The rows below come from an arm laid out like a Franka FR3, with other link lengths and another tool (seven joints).
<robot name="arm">
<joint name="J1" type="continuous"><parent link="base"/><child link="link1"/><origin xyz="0 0 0.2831"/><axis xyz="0 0 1"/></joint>
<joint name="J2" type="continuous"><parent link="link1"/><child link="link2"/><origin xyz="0 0 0"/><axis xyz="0 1 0"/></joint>
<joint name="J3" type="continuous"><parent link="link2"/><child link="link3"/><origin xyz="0 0 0.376"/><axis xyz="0 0 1"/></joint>
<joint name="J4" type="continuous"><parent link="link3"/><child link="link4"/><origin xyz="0.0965 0 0"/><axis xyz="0 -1 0"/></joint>
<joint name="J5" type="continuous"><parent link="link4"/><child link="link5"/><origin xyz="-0.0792 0 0.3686"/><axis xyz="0 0 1"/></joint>
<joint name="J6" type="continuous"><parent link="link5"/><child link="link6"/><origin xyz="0 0 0"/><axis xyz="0 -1 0"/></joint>
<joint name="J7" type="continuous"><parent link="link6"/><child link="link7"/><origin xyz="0.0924 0 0"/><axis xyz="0 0 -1"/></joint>
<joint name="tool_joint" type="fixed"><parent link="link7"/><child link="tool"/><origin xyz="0.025 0.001 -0.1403" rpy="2.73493 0 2.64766"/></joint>
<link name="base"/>
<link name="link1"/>
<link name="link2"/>
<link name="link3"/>
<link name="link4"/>
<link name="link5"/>
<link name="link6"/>
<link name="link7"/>
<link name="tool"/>
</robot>
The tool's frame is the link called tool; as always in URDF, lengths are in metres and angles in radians. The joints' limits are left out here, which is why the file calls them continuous.
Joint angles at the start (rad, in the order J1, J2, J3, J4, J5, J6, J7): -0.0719 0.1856 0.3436 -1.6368 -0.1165 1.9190 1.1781
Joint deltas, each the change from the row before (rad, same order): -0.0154 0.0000 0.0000 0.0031 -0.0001 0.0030 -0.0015; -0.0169 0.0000 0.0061 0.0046 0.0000 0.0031 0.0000; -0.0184 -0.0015 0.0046 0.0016 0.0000 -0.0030 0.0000; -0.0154 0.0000 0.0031 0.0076 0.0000 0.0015 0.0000; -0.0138 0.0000 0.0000 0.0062 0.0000 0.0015 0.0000; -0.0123 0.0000 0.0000 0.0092 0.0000 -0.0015 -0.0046; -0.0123 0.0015 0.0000 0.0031 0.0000 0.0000 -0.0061; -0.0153 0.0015 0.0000 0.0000 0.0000 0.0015 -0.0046
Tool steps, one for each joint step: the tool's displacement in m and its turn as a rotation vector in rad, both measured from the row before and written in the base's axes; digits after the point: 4 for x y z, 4 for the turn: 0.0027 -0.0098 0.0019 0.0014 -0.0059 -0.0139; 0.0022 -0.0072 0.0028 0.0031 -0.0075 -0.0110; 0.0010 -0.0093 0.0015 0.0003 -0.0002 -0.0141; 0.0024 -0.0081 0.0041 0.0026 -0.0089 -0.0128; 0.0022 -0.0090 0.0033 0.0016 -0.0075 -0.0141; 0.0020 -0.0081 0.0044 0.0008 -0.0075 -0.0084; 0.0017 -0.0081 0.0006 -0.0001 -0.0015 -0.0065; 0.0016 -0.0100 -0.0008 -0.0002 0.0001 -0.0107
